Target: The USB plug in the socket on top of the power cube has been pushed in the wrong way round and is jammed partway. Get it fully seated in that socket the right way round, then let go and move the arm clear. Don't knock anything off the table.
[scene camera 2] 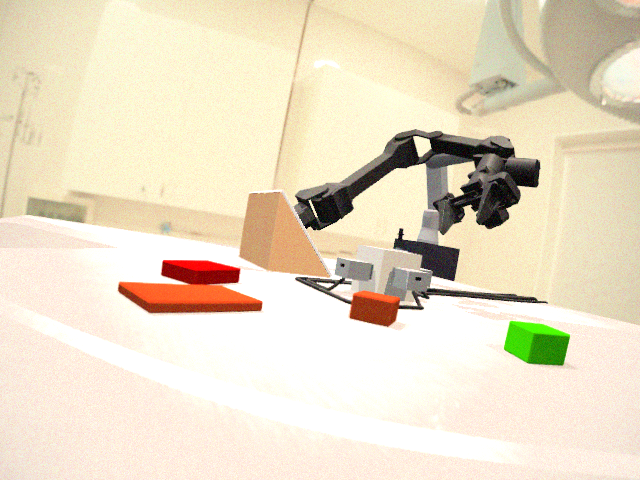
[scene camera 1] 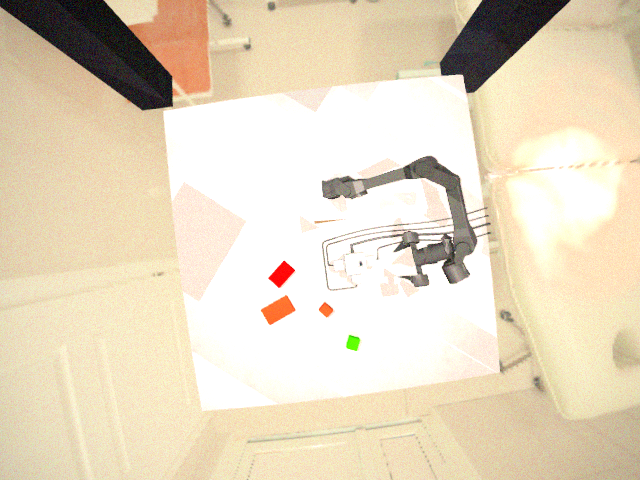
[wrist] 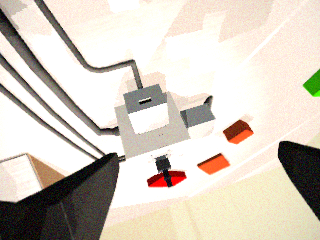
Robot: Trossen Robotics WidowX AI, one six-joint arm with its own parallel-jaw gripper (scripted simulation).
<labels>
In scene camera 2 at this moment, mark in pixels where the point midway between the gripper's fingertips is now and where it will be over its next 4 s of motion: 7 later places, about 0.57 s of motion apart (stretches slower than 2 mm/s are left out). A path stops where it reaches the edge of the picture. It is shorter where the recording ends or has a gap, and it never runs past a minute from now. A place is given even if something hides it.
The gripper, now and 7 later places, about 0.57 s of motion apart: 459, 228; 407, 218; 400, 217; 398, 227; 398, 230; 399, 224; 400, 218; 400, 214
</labels>
